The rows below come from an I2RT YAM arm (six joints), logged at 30 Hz.
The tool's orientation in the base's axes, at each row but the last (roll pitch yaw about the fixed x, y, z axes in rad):
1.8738 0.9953 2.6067
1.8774 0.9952 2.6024
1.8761 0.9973 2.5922
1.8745 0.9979 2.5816
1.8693 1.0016 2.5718
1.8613 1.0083 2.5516
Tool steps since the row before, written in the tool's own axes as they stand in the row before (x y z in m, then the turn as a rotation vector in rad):
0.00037 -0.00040 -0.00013 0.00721 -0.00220 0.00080
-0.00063 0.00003 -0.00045 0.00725 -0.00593 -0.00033
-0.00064 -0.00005 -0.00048 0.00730 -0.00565 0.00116
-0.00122 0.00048 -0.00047 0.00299 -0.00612 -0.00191
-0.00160 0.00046 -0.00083 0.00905 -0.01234 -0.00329
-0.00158 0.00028 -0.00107 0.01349 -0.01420 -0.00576
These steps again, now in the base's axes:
-0.00005 -0.00025 -0.00050 -0.00163 0.00109 -0.00732
-0.00004 -0.00047 0.00062 -0.00047 -0.00217 -0.00910
-0.00002 -0.00054 0.00059 0.00042 -0.00095 -0.00925
-0.00003 -0.00034 0.00135 0.00044 -0.00459 -0.00537
-0.00011 -0.00071 0.00172 -0.00008 -0.00799 -0.01346
-0.00023 -0.00098 0.00164 -0.00291 -0.00959 -0.01779

